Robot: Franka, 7 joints.
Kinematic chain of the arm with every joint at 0, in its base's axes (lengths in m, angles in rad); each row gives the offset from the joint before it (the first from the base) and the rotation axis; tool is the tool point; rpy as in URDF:
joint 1: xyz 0 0 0.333 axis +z
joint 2: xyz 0 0 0 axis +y
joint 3: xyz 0 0 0.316 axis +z
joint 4: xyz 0.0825 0 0 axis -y
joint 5: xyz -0.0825 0 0.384 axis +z
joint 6: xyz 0 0 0 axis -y
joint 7: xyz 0.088 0 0 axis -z
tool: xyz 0 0 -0.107 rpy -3.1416 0 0
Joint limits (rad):
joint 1: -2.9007..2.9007
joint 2: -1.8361..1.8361
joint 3: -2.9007..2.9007
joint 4: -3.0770..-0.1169
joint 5: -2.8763..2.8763
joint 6: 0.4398..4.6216
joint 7: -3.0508..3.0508
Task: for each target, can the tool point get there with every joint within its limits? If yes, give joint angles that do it. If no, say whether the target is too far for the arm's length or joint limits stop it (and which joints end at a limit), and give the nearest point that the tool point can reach.
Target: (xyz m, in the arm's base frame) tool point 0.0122 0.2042 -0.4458
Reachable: no: joint limits stop it (at a limit: joint 2) | nearest point 0.0129 0.2156 -0.3565 | short by 0.090 m
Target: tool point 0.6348 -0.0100 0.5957
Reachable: yes | joints 0.6707 1.1006 -1.2524 -1.0560 -1.4355 0.8259 2.2578
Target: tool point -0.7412 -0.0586 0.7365
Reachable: yes | joints 0.4542 -1.0484 1.4595 -0.4777 0.7567 2.1788 -1.6400
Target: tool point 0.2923 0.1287 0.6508
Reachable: yes | joints 2.1678 -1.3248 -0.5254 -2.1339 2.0267 4.0819 2.3182
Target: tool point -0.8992 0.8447 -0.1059
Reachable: no: too far | nearest point -0.5891 0.5534 0.0455 | short by 0.452 m
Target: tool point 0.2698 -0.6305 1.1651
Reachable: no: too far | nearest point 0.2147 -0.5016 0.9950 | short by 0.220 m
